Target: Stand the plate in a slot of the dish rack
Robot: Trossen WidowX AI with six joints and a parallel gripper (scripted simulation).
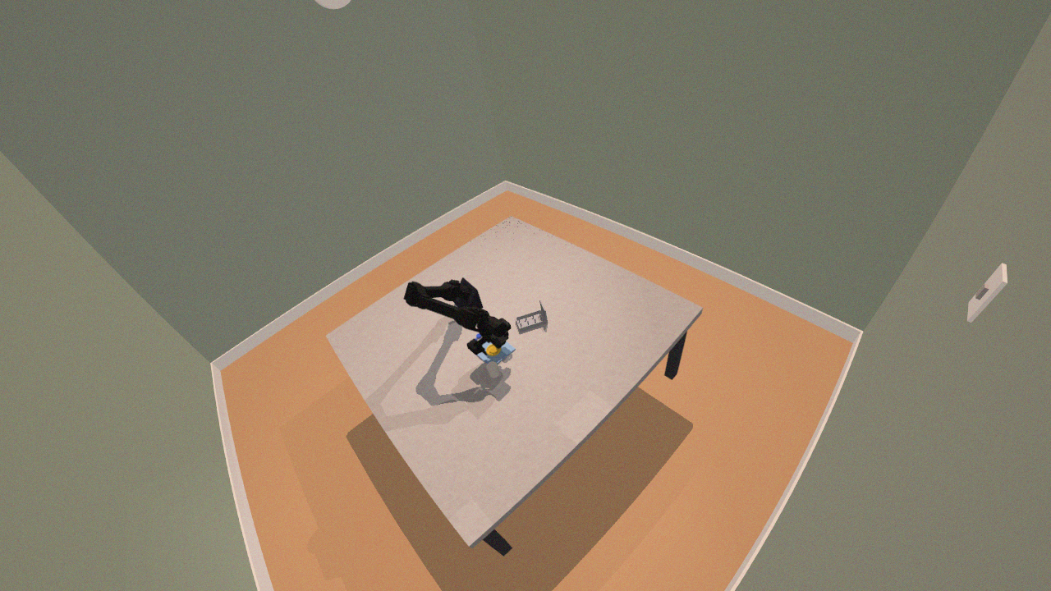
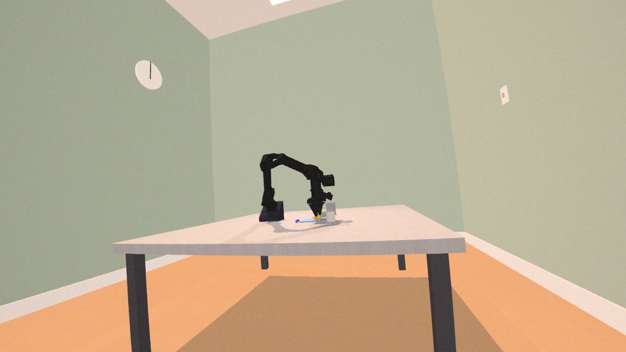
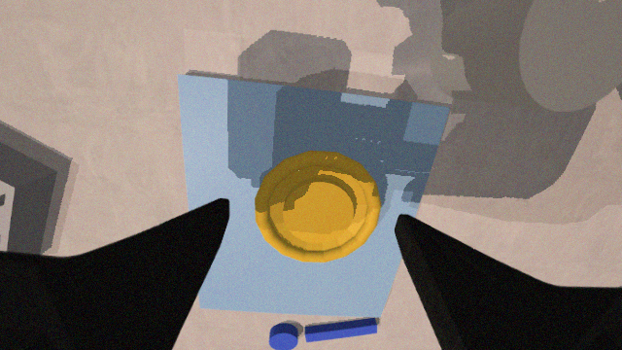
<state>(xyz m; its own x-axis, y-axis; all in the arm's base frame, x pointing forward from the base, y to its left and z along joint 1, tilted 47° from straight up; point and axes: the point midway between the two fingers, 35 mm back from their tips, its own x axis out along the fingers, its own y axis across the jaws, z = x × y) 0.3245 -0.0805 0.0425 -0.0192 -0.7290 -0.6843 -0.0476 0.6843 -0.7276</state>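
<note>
Now: gripper tip 1 cm above the yellow plate. Also, from my gripper tip: grey dish rack (2 cm behind, 22 cm to the left); mat (2 cm behind, 2 cm below); white cup (9 cm ahead, 6 cm to the right).
</note>
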